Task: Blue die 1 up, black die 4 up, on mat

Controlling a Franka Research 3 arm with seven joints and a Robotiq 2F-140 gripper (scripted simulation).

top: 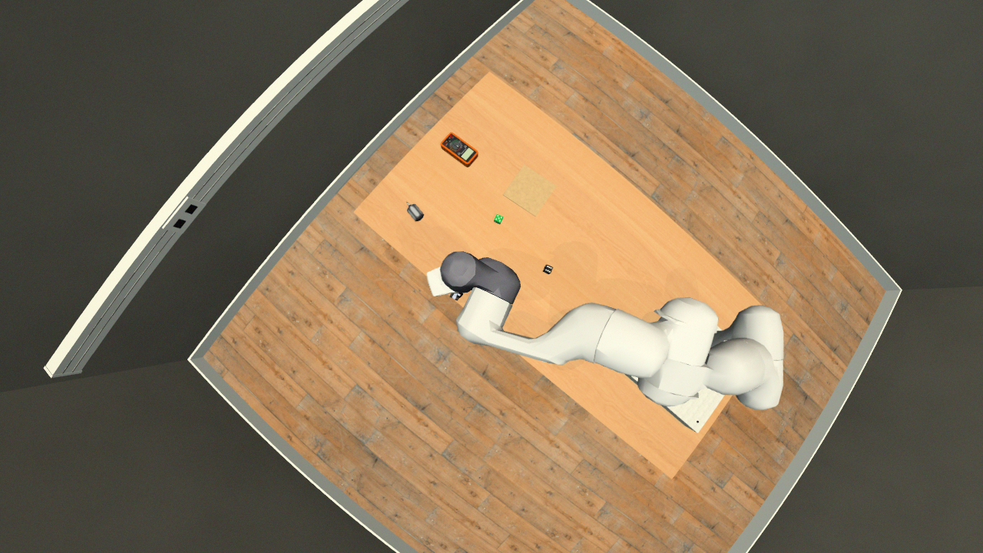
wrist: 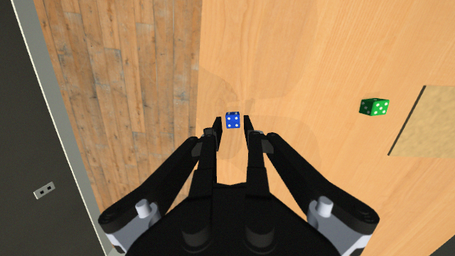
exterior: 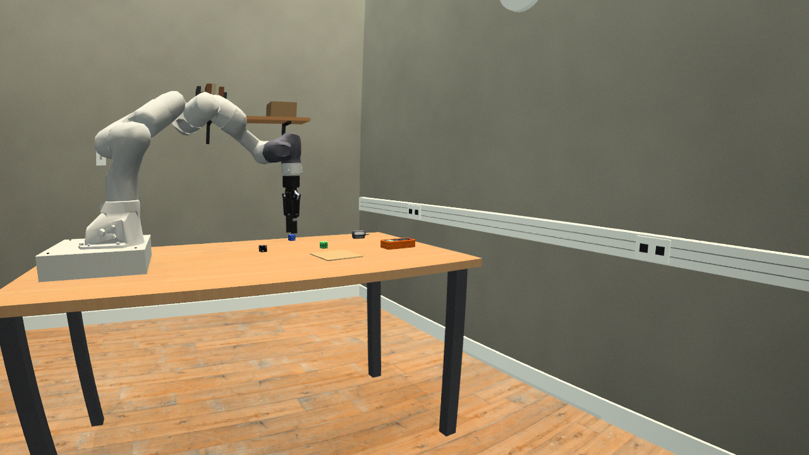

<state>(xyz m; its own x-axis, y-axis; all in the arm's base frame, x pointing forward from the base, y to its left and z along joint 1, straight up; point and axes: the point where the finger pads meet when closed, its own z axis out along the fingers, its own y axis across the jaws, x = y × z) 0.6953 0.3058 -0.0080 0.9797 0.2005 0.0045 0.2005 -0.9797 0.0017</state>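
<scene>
The blue die is 50 mm below my hand. The rest, counted from my hand: green die (240 mm to the right, 60 mm ahead, 50 mm below); then grey gadget (300 mm ahead, 70 mm to the right, 50 mm below); then black die (210 mm to the right, 180 mm behind, 50 mm below).
</scene>
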